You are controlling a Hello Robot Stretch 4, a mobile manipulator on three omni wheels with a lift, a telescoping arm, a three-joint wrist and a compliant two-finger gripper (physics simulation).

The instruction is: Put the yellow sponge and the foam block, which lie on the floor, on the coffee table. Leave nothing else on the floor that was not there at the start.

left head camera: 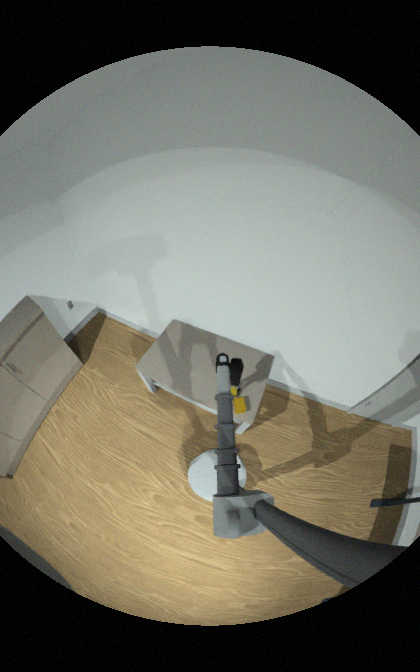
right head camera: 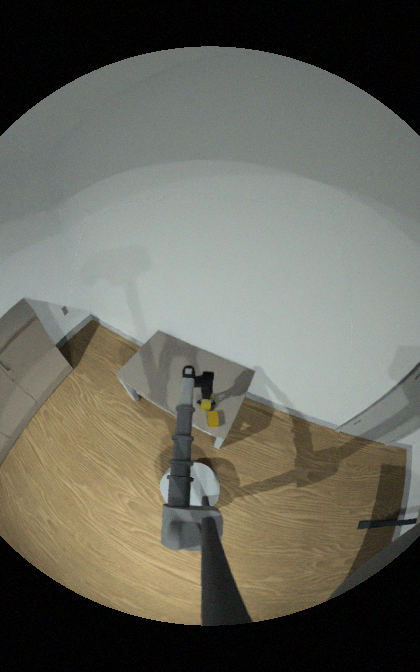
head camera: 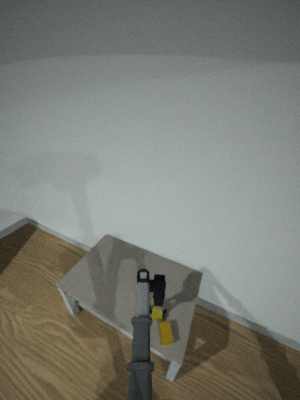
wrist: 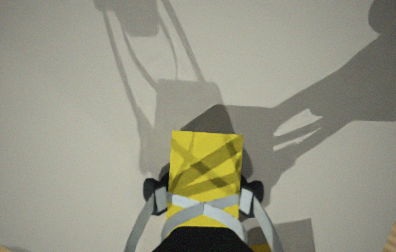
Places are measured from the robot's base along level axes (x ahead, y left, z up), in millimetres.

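Pixels of known places: gripper, fingertip midpoint: (left head camera: 230,390) (right head camera: 205,403) (head camera: 156,312) (wrist: 203,185); robot's base, link origin: (left head camera: 215,473) (right head camera: 190,486).
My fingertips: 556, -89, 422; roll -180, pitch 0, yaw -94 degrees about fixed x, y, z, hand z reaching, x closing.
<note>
Ahead of a thing's pixels: the offset from my fingertips to its middle, as dx, dy, dz. "pt": to the spot under its first point. Level surfaces: height alone.
A bright yellow block, which I take for the yellow sponge @[+6, +0, +23] (head camera: 157,315) (left head camera: 233,392) (right head camera: 205,406) (wrist: 206,157), is between the fingers of my gripper (head camera: 158,311) (right head camera: 206,402) (wrist: 203,185). The gripper is shut on it, with pads on both sides, above the coffee table @[dz +0] (head camera: 82,282) (left head camera: 160,355) (right head camera: 140,367) (wrist: 60,150). A darker amber block, which I take for the foam block @[-111, -43, +23] (head camera: 166,333) (left head camera: 240,405) (right head camera: 213,419) (wrist: 260,248), lies on the tabletop near its front right corner. In the wrist view it is mostly hidden behind the gripper.
A wall (head camera: 175,150) stands behind the table. A brown cabinet @[pt -91, +1763, +24] (left head camera: 30,380) (right head camera: 25,372) stands at the left, and a pale low unit @[pt -257, -1435, +138] (left head camera: 395,390) (right head camera: 390,405) at the right. A round white disc (left head camera: 200,475) (right head camera: 207,480) shows below the arm on the wooden floor @[dz -450] (left head camera: 125,475) (right head camera: 110,490).
</note>
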